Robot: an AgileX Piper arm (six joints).
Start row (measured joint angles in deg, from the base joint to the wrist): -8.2 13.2 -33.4 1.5 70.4 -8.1
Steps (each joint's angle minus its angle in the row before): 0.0 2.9 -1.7 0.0 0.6 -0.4; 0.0 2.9 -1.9 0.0 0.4 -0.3; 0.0 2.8 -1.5 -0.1 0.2 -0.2; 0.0 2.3 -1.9 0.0 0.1 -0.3; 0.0 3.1 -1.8 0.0 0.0 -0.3; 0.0 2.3 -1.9 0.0 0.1 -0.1; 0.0 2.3 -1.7 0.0 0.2 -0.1; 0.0 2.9 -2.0 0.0 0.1 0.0; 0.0 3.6 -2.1 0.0 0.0 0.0; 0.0 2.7 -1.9 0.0 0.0 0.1; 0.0 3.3 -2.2 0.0 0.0 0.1
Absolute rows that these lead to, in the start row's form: -8.2 16.1 -35.1 1.5 71.0 -8.5; -8.2 19.0 -37.0 1.5 71.4 -8.8; -8.2 21.8 -38.5 1.4 71.6 -9.0; -8.2 24.1 -40.4 1.4 71.7 -9.3; -8.2 27.2 -42.2 1.4 71.7 -9.6; -8.2 29.5 -44.1 1.4 71.8 -9.7; -8.2 31.8 -45.8 1.4 72.0 -9.8; -8.2 34.7 -47.8 1.4 72.1 -9.8; -8.2 38.3 -49.9 1.4 72.1 -9.8; -8.2 41.0 -51.8 1.4 72.1 -9.7; -8.2 44.3 -54.0 1.4 72.1 -9.6
